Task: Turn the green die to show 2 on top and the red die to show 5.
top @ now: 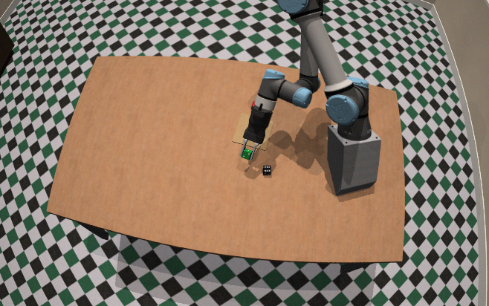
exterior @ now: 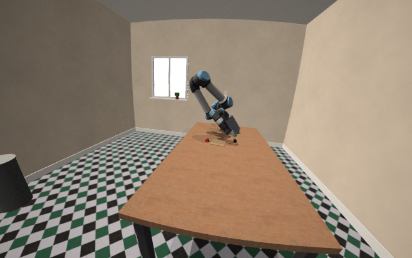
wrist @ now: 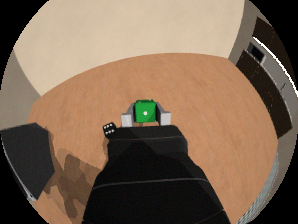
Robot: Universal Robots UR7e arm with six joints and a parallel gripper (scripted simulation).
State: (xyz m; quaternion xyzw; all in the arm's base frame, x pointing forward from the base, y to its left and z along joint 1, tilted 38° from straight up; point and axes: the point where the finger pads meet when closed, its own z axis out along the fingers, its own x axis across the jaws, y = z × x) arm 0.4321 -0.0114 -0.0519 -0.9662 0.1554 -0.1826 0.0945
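The green die lies right at my hand. The rest, counted from my hand: black die (9 cm below, 8 cm behind, 4 cm to the left); tan mat (14 cm to the right, 10 cm below, 4 cm behind); red die (25 cm to the right, 9 cm below, 6 cm behind).
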